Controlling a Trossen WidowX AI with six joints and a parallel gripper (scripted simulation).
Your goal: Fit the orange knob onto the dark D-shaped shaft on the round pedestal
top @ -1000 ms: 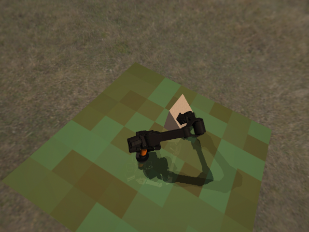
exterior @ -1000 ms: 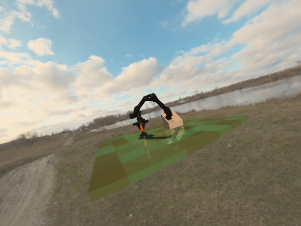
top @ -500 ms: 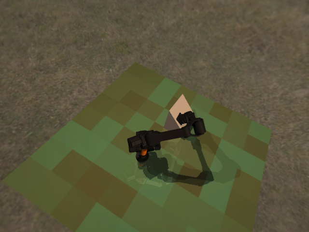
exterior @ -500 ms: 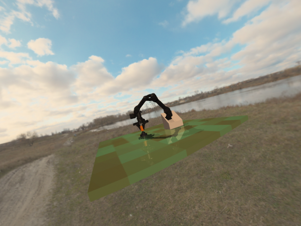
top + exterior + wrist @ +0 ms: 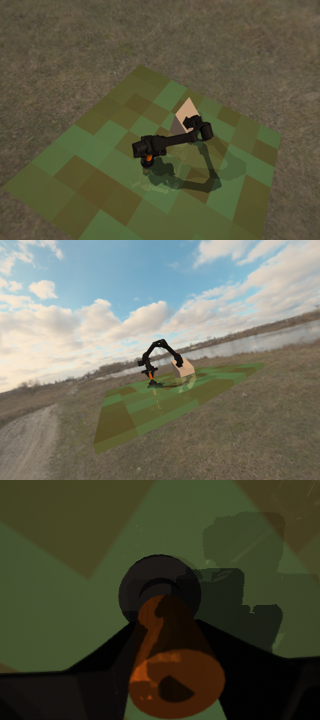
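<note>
Right now the orange knob is 2 cm above my gripper tip. From my gripper tip the other things lie so: dark round pedestal 4 cm below.
</note>
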